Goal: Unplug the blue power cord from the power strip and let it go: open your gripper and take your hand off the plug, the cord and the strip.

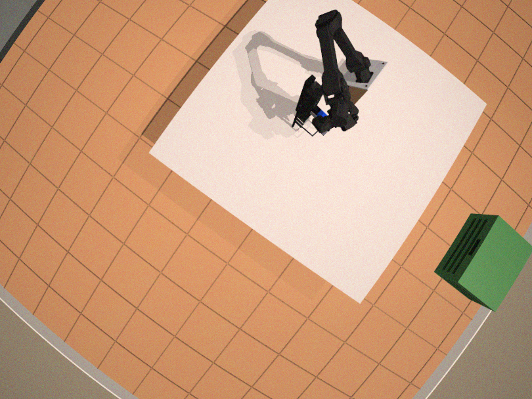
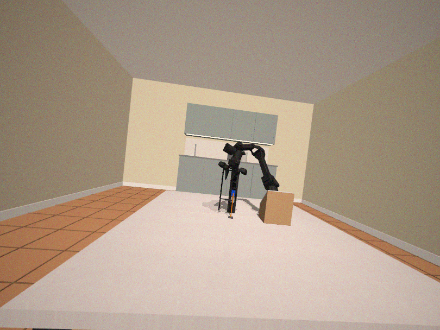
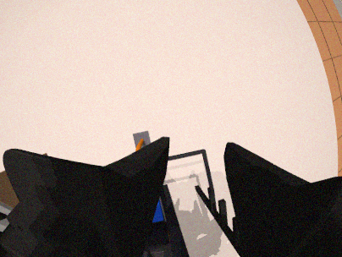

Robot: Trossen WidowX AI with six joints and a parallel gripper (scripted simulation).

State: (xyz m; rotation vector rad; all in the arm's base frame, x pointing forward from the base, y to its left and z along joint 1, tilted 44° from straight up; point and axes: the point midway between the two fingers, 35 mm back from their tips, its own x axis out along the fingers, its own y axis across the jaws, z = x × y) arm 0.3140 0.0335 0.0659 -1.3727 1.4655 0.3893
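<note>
The blue plug lies 60 mm behind my gripper tip, 70 mm to the right of it and 80 mm below it.
</note>
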